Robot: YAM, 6 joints.
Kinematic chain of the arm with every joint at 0, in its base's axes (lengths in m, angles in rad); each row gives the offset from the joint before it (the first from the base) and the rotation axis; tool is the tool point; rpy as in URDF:
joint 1: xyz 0 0 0.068 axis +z
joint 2: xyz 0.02 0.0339 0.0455 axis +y
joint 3: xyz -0.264 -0.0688 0 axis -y
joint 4: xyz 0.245 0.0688 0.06 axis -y
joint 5: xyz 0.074 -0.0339 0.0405 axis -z
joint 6: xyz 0.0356 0 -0.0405 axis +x
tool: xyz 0 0 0 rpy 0 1.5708 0
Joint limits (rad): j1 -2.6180..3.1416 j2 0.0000..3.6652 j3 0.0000..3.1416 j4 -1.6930..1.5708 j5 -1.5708..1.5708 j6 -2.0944..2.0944
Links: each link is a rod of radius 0.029 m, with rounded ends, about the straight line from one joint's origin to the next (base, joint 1, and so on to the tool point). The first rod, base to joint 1, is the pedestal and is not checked.
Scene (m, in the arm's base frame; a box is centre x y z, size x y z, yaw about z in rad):
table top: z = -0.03
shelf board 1: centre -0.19 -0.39 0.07 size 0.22 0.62 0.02 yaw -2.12
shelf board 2: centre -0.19 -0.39 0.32 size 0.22 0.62 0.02 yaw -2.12
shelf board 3: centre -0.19 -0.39 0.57 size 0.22 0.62 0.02 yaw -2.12
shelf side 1: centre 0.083 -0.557 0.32 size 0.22 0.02 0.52 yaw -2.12
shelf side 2: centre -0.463 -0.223 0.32 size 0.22 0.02 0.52 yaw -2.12
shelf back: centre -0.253 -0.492 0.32 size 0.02 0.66 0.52 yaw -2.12
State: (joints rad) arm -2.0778 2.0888 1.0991 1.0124 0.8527 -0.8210
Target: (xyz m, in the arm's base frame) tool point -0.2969 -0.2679 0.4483
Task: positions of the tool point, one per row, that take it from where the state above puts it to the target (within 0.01 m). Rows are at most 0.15 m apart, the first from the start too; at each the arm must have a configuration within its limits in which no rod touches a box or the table.
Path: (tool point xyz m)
1: -0.1930 -0.3056 0.1885
2: -0.1528 -0.2399 0.1887
3: -0.1151 -0.1718 0.1733
4: -0.0511 -0.2052 0.2474
5: 0.0154 -0.1884 0.3240
6: 0.0500 -0.1307 0.3937
7: 0.0314 -0.0621 0.4473
8: -0.0381 -0.0212 0.4773
9: -0.1313 -0.0380 0.4785
10: -0.2062 -0.1197 0.4483
11: -0.2615 -0.1874 0.4615
12: -0.2969 -0.2679 0.4483

